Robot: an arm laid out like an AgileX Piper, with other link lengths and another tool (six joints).
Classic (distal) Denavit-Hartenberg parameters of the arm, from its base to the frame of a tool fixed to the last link. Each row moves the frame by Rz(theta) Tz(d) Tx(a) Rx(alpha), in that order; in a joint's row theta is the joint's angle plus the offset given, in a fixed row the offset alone. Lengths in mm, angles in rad.
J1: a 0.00  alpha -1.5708  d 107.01  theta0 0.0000
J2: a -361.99  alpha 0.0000  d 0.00  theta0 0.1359
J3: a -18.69  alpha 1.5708  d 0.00  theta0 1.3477
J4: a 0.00  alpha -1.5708  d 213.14  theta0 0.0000
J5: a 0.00  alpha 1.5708  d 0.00  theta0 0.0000
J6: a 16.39  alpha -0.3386  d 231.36  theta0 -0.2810
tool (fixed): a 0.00  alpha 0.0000  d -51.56  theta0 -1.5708
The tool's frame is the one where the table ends.
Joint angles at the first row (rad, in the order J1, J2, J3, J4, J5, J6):
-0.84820 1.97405 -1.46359 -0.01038 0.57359 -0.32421
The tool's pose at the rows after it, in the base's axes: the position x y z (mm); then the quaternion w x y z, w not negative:
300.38 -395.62 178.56 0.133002 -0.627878 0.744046 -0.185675
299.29 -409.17 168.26 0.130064 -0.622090 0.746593 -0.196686
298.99 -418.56 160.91 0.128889 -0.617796 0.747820 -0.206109
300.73 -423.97 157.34 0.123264 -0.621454 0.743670 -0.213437
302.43 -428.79 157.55 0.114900 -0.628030 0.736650 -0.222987
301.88 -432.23 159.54 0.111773 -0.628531 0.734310 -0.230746
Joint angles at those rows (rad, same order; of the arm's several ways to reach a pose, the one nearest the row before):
-0.87003 2.01508 -1.47041 -0.02205 0.52743 -0.32421
-0.88864 2.04662 -1.47165 -0.02583 0.47659 -0.32418
-0.90095 2.06920 -1.47167 -0.02582 0.43605 -0.32485
-0.90287 2.08284 -1.47163 -0.04087 0.40610 -0.32485
-0.90330 2.08937 -1.47163 -0.06419 0.37761 -0.32483
-0.90756 2.08936 -1.47162 -0.07169 0.36120 -0.32484

